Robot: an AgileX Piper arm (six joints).
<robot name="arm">
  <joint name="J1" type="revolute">
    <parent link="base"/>
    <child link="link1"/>
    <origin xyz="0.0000 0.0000 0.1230"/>
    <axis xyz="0 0 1"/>
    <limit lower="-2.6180" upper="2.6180"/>
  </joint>
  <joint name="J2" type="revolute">
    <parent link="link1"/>
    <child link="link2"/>
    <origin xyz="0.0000 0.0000 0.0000" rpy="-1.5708 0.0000 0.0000"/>
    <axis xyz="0 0 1"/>
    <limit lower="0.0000" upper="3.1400"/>
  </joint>
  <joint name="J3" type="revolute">
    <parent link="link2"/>
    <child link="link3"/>
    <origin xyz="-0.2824 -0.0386 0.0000"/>
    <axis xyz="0 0 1"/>
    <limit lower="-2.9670" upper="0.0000"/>
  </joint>
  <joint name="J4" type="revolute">
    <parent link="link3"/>
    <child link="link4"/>
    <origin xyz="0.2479 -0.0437 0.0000" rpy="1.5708 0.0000 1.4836"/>
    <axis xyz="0 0 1"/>
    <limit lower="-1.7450" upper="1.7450"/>
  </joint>
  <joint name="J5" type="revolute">
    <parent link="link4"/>
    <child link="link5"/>
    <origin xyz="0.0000 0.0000 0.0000" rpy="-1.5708 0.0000 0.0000"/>
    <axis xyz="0 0 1"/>
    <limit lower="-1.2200" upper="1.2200"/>
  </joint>
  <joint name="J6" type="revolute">
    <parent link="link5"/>
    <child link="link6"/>
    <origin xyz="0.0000 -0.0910 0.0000" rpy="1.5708 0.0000 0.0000"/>
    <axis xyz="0 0 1"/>
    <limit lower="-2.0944" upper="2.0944"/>
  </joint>
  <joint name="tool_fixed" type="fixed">
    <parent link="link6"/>
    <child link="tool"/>
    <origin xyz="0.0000 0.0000 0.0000"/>
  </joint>
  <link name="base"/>
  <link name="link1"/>
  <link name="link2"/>
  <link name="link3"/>
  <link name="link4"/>
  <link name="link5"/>
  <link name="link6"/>
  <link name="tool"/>
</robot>
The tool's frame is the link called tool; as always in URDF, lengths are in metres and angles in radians.
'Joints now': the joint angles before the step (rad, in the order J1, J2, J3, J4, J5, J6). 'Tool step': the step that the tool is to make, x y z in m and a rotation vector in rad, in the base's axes. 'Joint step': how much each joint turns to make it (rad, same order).
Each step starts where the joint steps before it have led.
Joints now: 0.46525 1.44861 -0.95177 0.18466 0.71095 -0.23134
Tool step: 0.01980 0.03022 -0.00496 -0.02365 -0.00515 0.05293
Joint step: 0.06515 0.11824 -0.10978 -0.03968 -0.00503 0.03071
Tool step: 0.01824 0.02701 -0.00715 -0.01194 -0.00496 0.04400
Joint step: 0.04379 0.10943 -0.10446 -0.01713 -0.00359 0.00707
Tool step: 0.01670 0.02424 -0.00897 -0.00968 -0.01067 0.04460
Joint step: 0.03201 0.10133 -0.09840 -0.01025 -0.00566 -0.01003
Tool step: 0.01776 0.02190 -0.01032 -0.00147 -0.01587 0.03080
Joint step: 0.02081 0.09998 -0.10066 -0.00622 -0.01079 -0.00954
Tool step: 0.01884 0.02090 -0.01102 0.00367 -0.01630 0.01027
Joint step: 0.01550 0.10217 -0.11135 -0.01239 -0.00687 0.01083
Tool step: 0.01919 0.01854 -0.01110 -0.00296 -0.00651 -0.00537
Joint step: 0.00989 0.10362 -0.12609 -0.02182 0.01755 0.02853
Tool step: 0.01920 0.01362 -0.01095 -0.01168 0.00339 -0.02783
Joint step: 0.00209 0.10025 -0.13281 -0.03353 0.04044 0.05020
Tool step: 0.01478 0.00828 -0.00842 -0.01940 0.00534 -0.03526
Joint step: 0.00000 0.07895 -0.11265 -0.03989 0.04886 0.05574
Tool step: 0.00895 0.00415 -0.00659 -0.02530 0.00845 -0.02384
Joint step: 0.00001 0.05397 -0.07791 -0.03230 0.04638 0.03694
